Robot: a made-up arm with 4 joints. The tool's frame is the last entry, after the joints.
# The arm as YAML. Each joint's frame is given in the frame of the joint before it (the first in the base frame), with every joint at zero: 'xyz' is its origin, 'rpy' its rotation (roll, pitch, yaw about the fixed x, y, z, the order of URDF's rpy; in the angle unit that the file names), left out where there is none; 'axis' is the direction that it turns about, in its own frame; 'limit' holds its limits. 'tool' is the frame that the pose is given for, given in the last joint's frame.
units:
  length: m
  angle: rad
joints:
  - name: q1
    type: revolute
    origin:
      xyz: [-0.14, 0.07, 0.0]
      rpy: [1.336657, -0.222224, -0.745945]
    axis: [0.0, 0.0, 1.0]
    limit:
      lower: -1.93
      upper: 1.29
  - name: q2
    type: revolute
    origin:
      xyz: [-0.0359, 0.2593, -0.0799]
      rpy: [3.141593, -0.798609, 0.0]
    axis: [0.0, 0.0, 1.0]
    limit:
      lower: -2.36
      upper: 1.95
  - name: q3
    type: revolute
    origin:
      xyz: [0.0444, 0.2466, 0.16]
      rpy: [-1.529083, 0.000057, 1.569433]
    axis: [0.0, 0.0, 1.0]
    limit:
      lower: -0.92
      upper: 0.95
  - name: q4
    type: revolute
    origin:
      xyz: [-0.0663, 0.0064, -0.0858]
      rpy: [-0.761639, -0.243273, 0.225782]
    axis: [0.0, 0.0, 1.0]
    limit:
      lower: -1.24
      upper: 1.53
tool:
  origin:
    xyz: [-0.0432, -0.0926, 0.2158]
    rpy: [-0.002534, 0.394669, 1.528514]
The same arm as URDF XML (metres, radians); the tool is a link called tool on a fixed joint. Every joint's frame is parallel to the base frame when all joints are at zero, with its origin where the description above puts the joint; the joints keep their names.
<robot name="arm">
  <joint name="q1" type="revolute">
    <parent link="base"/>
    <child link="link1"/>
    <origin xyz="-0.1400 0.0700 0.0000" rpy="0.0000 0.0000 0.0000"/>
    <axis xyz="-0.697704 -0.679704 0.226301"/>
    <limit lower="-1.9300" upper="1.2900"/>
  </joint>
  <joint name="q2" type="revolute">
    <parent link="link1"/>
    <child link="link2"/>
    <origin xyz="0.0300 0.1600 0.2200" rpy="0.0000 0.0000 0.0000"/>
    <axis xyz="1 0 0"/>
    <limit lower="-2.3600" upper="1.9500"/>
  </joint>
  <joint name="q3" type="revolute">
    <parent link="link2"/>
    <child link="link3"/>
    <origin xyz="0.1600 -0.1200 -0.2199" rpy="0.0000 0.0000 0.0000"/>
    <axis xyz="0.041702 0.947538 -0.316913"/>
    <limit lower="-0.9200" upper="0.9500"/>
  </joint>
  <joint name="q4" type="revolute">
    <parent link="link3"/>
    <child link="link4"/>
    <origin xyz="-0.0100 -0.0600 0.0900" rpy="0.0000 0.0000 0.0000"/>
    <axis xyz="-0.603706 0.793508 0.076701"/>
    <limit lower="-1.2400" upper="1.5300"/>
  </joint>
  <joint name="tool_fixed" type="fixed">
    <parent link="link4"/>
    <child link="tool"/>
    <origin xyz="-0.0500 0.2300 0.0400" rpy="1.4342 -0.1194 -2.0823"/>
  </joint>
  <link name="base"/>
  <link name="link1"/>
  <link name="link2"/>
  <link name="link3"/>
  <link name="link4"/>
  <link name="tool"/>
</robot>

